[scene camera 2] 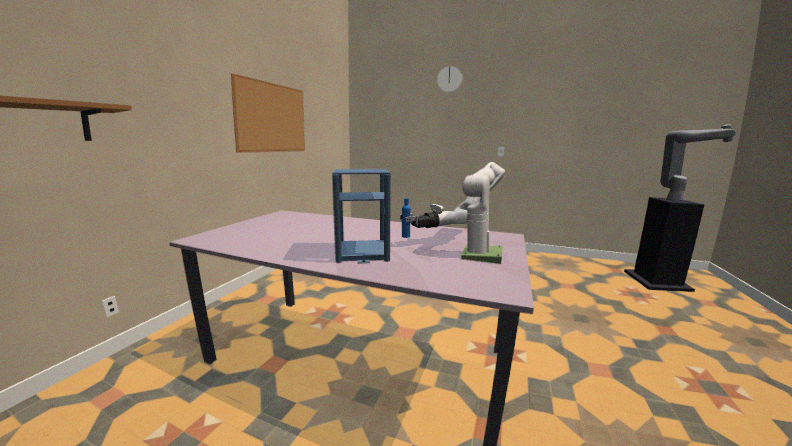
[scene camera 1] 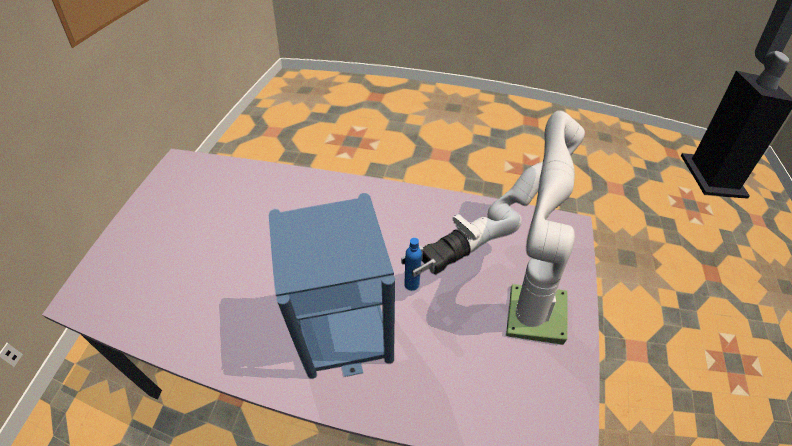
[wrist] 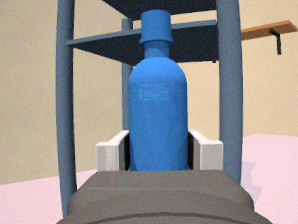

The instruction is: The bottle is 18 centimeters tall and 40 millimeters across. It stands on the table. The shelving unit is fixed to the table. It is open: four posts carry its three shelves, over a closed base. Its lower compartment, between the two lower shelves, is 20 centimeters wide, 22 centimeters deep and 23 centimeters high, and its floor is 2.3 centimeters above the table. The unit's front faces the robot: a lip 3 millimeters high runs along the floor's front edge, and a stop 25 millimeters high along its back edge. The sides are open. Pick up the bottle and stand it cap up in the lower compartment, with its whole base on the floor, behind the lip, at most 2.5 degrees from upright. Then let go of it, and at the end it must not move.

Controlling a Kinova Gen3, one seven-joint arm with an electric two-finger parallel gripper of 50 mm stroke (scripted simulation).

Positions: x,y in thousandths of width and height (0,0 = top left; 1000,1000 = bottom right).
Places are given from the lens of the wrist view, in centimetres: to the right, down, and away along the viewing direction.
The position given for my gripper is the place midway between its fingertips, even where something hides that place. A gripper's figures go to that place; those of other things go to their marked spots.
my gripper (wrist: 532,645): 1, 2, 18
blue bottle (wrist: 529,395): 1, -1, 14
blue shelving unit (wrist: 700,181): 8, -9, 30
The marked spots on the blue shelving unit and the blue bottle are 19 cm apart.
